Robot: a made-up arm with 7 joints. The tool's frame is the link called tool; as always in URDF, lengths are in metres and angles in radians. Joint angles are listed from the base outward.
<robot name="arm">
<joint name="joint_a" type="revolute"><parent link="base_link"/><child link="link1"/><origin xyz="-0.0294 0.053 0.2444"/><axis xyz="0 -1 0"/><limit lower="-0.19" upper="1.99"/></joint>
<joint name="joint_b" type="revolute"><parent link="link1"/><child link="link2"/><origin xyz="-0.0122 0.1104 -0.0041"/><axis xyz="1 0 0"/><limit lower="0.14" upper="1.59"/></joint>
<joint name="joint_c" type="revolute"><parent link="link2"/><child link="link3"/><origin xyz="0.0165 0.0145 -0.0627"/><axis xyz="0 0 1"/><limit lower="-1.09" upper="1.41"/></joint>
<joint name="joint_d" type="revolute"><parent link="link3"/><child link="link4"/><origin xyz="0.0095 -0.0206 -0.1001"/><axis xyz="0 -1 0"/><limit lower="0.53" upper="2.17"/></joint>
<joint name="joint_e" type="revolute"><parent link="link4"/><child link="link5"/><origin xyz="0.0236 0.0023 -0.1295"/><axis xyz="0 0 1"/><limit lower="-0.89" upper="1.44"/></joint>
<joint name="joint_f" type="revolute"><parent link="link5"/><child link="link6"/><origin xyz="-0.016 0.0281 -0.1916"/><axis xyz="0 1 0"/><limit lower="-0.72" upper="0.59"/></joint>
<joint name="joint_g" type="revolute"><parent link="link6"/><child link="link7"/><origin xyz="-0.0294 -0.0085 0.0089"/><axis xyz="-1 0 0"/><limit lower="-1.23" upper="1.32"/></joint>
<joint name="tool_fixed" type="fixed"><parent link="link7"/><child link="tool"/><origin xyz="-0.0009 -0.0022 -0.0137" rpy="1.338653 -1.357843 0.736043"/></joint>
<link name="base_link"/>
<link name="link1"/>
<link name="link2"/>
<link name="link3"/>
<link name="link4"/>
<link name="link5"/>
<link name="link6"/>
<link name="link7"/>
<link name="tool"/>
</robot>
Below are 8 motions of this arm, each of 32 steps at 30 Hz.
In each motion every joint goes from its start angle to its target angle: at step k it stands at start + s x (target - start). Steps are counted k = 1, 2, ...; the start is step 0. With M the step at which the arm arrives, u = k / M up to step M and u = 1 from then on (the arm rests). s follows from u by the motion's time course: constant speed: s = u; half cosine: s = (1 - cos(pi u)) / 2; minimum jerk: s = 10 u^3 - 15 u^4 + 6 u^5.
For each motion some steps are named. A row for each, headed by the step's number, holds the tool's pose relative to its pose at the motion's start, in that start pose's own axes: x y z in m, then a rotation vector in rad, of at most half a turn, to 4 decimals.
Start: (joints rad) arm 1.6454 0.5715 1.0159 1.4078 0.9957 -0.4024 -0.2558
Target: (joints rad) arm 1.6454 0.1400 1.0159 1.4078 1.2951 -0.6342 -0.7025
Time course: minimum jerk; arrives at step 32
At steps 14, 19, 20, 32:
14: 0.0338 0.0178 -0.0454 0.1856 -0.3031 0.1493
19: 0.0640 0.0319 -0.0749 0.3131 -0.5445 0.2644
20: 0.0699 0.0346 -0.0799 0.3356 -0.5902 0.2860
32: 0.1026 0.0488 -0.1032 0.4465 -0.8323 0.4000

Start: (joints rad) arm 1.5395 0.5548 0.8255 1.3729 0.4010 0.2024 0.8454
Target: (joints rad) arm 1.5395 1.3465 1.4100 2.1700 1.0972 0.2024 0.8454
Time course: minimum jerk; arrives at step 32
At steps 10, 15, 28, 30, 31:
10: 0.0263 -0.0829 0.0492 -0.2084 0.0813 0.1720
15: 0.0663 -0.1669 0.1558 -0.5404 0.2503 0.3544
28: 0.1311 -0.1591 0.4156 -1.2840 0.7156 0.4196
30: 0.1321 -0.1557 0.4213 -1.3031 0.7281 0.4151
31: 0.1323 -0.1552 0.4221 -1.3058 0.7299 0.4144

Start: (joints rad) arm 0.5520 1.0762 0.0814 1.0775 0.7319 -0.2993 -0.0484
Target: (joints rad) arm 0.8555 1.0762 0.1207 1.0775 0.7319 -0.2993 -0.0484
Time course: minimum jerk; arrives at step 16
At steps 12, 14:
12: -0.0238 -0.0955 0.0193 0.1028 0.0315 0.2839
14: -0.0247 -0.1051 0.0207 0.1131 0.0346 0.3115

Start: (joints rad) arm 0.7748 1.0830 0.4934 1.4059 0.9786 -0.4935 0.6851
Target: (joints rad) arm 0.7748 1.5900 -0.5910 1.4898 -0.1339 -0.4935 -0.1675
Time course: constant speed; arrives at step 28
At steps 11, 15, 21, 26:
11: -0.0104 0.0736 0.0353 -0.2582 0.0215 -0.5043
15: -0.0012 0.0980 0.0472 -0.3876 0.0629 -0.6536
21: 0.0244 0.1302 0.0637 -0.5916 0.1683 -0.8378
26: 0.0558 0.1514 0.0761 -0.7515 0.2981 -0.9542

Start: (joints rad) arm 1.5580 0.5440 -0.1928 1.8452 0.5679 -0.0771 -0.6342
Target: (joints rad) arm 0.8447 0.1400 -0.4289 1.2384 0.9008 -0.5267 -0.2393
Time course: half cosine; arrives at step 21
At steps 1, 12, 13, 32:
1: 0.0005 0.0021 -0.0013 0.0027 -0.0023 -0.0058
12: 0.1564 0.1998 -0.1165 0.3120 -0.3251 -0.5150
13: 0.1862 0.2160 -0.1239 0.3459 -0.3724 -0.5592
32: 0.3341 0.2614 -0.1341 0.4753 -0.6000 -0.7215

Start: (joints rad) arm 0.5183 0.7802 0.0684 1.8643 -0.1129 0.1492 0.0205
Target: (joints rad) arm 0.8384 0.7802 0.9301 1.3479 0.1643 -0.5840 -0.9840
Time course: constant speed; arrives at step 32
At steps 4, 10, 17, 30, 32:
4: -0.0008 -0.0070 -0.0460 0.0511 -0.1937 0.1607
10: 0.0109 -0.0155 -0.1147 0.1389 -0.4878 0.4094
17: 0.0426 -0.0188 -0.1897 0.2584 -0.8356 0.7109
30: 0.1365 0.0066 -0.2966 0.5319 -1.4885 1.3013
32: 0.1527 0.0147 -0.3081 0.5803 -1.5888 1.3955

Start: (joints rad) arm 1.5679 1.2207 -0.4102 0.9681 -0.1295 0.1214 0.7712
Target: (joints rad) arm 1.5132 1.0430 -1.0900 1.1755 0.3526 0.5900 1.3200
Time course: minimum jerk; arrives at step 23
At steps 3, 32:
3: -0.0032 -0.0006 0.0041 -0.0004 0.0198 -0.0107
32: -0.0997 0.0330 0.2585 -0.0073 1.1082 -0.7649

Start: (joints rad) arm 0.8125 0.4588 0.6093 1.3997 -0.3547 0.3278 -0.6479
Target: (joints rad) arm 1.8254 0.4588 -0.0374 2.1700 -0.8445 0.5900 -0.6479
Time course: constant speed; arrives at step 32
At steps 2, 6, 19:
2: 0.0082 -0.0315 0.0124 0.0447 0.0229 0.0633
6: 0.0293 -0.0956 0.0274 0.1390 0.0557 0.1948
19: 0.1356 -0.2776 -0.0120 0.4924 0.0466 0.6401

